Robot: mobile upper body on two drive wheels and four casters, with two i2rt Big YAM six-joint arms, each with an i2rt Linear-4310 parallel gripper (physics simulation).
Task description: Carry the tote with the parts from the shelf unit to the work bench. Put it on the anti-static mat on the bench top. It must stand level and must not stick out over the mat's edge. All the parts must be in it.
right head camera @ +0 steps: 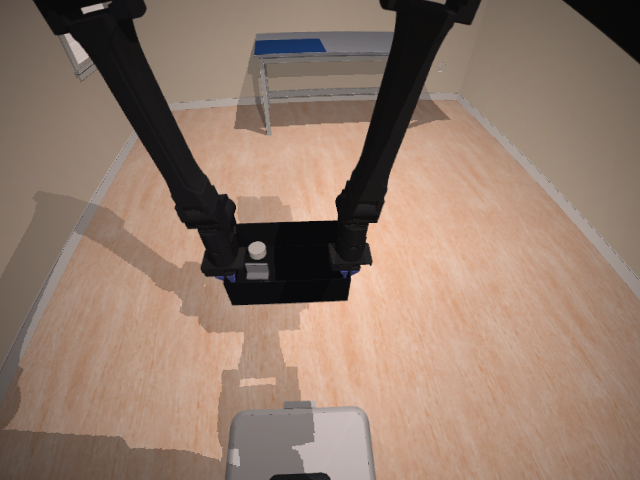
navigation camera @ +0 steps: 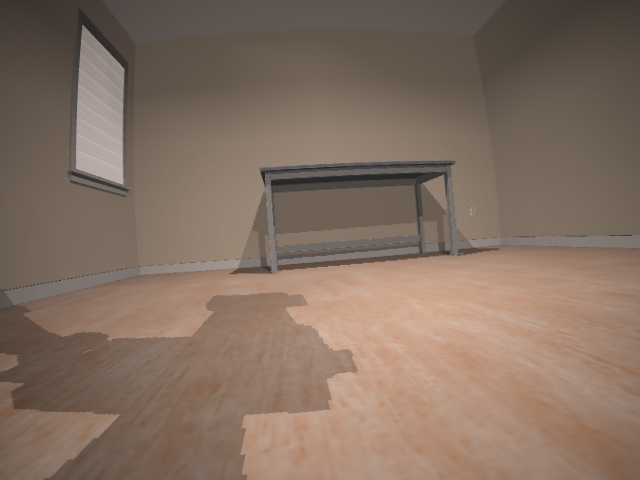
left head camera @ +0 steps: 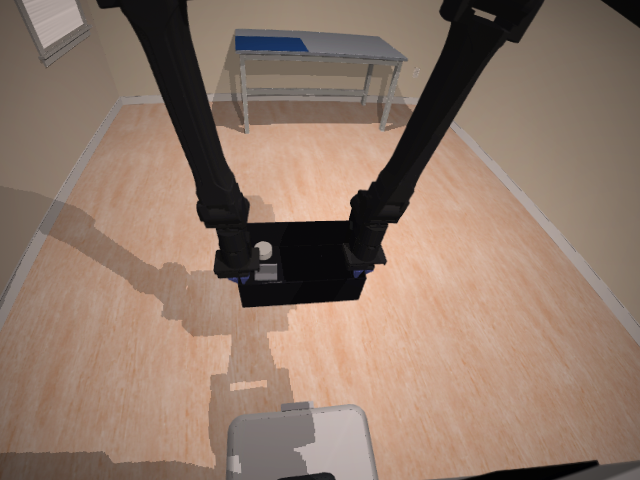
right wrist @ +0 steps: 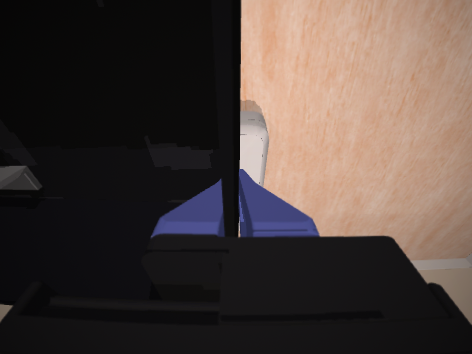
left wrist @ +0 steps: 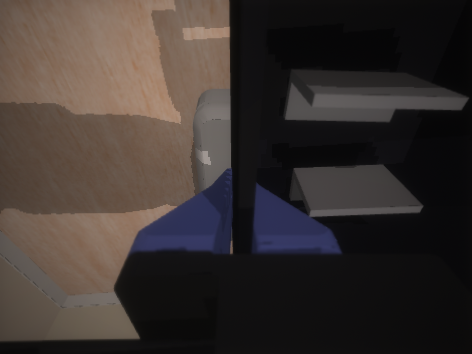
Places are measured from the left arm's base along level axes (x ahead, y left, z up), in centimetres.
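Where they show: right gripper, fingertip midpoint: (right head camera: 345, 276) (left head camera: 355, 276).
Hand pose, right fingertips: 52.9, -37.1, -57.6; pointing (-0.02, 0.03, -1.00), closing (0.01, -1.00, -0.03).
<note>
Each offset is from my right fingertips to the top centre of the thing, as dx, dy, dz. Level surfaces: height alone.
I hold a black tote {+4.3, +14.9, +7.1} (left head camera: 304, 264) above the wooden floor, about level, between my two arms. My left gripper (left head camera: 239, 278) is shut on the tote's thin left wall, which shows between its blue fingers in the left wrist view (left wrist: 241, 214). My right gripper (left head camera: 363, 272) is shut on the thin right wall, as the right wrist view (right wrist: 231, 204) shows. A white cylinder {+11.3, +24.5, -0.6} (left head camera: 263, 250) and a grey block {+3.1, +23.8, +1.2} (left head camera: 267, 272) lie in the tote's left end; the rest of the inside is dark. The grey work bench (left head camera: 318, 62) stands at the far wall, with the blue mat {dz -6.9} (left head camera: 270, 44) on its left part.
My grey base (left head camera: 299, 443) is below the tote. A window (navigation camera: 101, 110) is on the left wall, and walls close the room on the left and right.
</note>
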